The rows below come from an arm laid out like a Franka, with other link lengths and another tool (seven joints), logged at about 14 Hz.
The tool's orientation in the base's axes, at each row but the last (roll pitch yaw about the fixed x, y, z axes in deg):
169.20, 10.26, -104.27
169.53, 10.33, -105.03
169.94, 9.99, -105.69
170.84, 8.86, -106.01
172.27, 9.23, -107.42
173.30, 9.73, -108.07
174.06, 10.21, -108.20
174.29, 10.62, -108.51
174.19, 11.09, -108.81
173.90, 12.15, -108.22
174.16, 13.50, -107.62
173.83, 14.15, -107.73
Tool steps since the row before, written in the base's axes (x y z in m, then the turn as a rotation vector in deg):
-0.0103, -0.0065, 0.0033, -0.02, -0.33, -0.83
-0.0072, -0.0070, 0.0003, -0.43, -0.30, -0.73
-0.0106, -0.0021, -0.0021, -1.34, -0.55, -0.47
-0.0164, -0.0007, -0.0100, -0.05, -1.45, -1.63
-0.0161, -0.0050, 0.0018, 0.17, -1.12, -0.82
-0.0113, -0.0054, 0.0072, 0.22, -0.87, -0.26
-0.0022, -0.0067, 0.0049, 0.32, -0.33, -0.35
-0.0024, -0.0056, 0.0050, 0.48, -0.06, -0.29
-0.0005, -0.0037, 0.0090, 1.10, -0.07, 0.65
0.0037, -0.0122, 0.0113, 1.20, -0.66, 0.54
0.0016, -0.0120, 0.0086, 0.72, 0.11, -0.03
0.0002, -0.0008, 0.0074, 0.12, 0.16, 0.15
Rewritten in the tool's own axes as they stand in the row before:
0.0081, 0.0091, -0.0032, 0.47, -0.20, 0.73
0.0084, 0.0054, -0.0009, 0.53, 0.21, 0.70
0.0052, 0.0093, 0.0029, 0.96, 1.07, 0.50
0.0067, 0.0139, 0.0114, 1.64, -0.57, 1.32
0.0092, 0.0142, -0.0014, 1.14, -0.58, 0.57
0.0073, 0.0100, -0.0074, 0.79, -0.49, 0.07
0.0061, 0.0006, -0.0060, 0.27, -0.44, 0.26
0.0050, 0.0011, -0.0060, -0.04, -0.50, 0.25
0.0019, 0.0002, -0.0096, -0.41, -1.00, -0.69
0.0078, -0.0059, -0.0139, 0.13, -1.28, -0.72
0.0086, -0.0040, -0.0114, -0.31, -0.66, 0.04
-0.0011, 0.0004, -0.0074, -0.22, -0.05, -0.11

